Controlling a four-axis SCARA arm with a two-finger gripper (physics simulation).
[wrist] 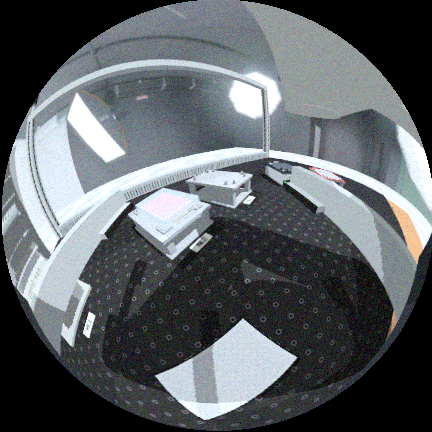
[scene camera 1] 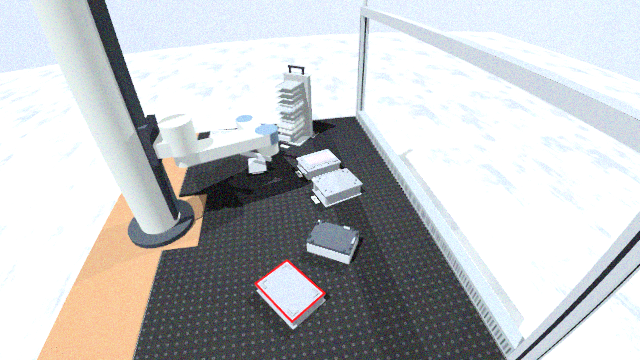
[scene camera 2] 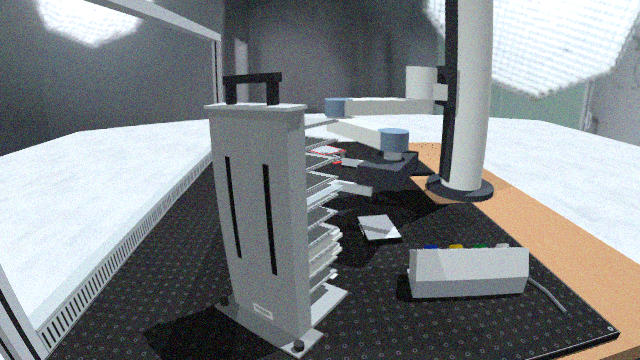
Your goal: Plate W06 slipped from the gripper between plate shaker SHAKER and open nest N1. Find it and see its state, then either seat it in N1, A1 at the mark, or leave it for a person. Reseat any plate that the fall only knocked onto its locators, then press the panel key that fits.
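Frame: origin at the arm's base, x up, y ahead, z left, level; metres.
Seen in the pictures: gripper, fingertip midpoint: (wrist: 204, 182) (scene camera 1: 280, 148) (scene camera 2: 327, 170); arm's base, link origin: (scene camera 1: 162, 223) (scene camera 2: 459, 188).
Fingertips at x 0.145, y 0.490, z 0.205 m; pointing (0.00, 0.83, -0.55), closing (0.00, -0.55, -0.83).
Observation:
Offsets run from my fingertips to a thing's top centre. "spot": to the spot under its first point.
A pale rectangular slab {dy -0.115, dx -0.118, dz +0.083 m} (scene camera 1: 257, 164) (scene camera 2: 379, 226) (wrist: 227, 372) lies flat on the deck, off the nests, a shadow band across it. Its upper face shows no wells or label; whether it is W06 and which side is up I cannot tell. Nest N1 {dy +0.201, dx -0.066, dz -0.169 m} (scene camera 1: 337, 186) (wrist: 220, 181) is empty, its corner locators bare. Beside it, a pink-welled plate {dy +0.161, dx -0.064, dz +0.011 m} (scene camera 1: 318, 159) (wrist: 165, 204) is on nest N2 {dy +0.160, dx -0.081, dz +0.015 m} (wrist: 172, 246); whether it is fully seated I cannot tell. The dark-topped shaker {spot: dy +0.122, dx -0.077, dz -0.450 m} (scene camera 1: 332, 237) (wrist: 277, 172) carries no plate. My gripper (scene camera 2: 340, 173) (wrist: 204, 182) is open and empty, above the deck.
A tall plate rack (scene camera 1: 303, 107) (scene camera 2: 260, 200) stands beyond N2. A grey key panel {dy -0.239, dx -0.048, dz +0.314 m} (scene camera 2: 467, 272) with blue, yellow, green and white keys stands near the wooden edge. A red-rimmed flat stand (scene camera 1: 290, 291) (scene camera 2: 327, 150) (wrist: 327, 173) is beyond the shaker. A framed window {spot: dy +0.508, dx -0.084, dz -0.230 m} (scene camera 1: 415, 182) borders the deck.

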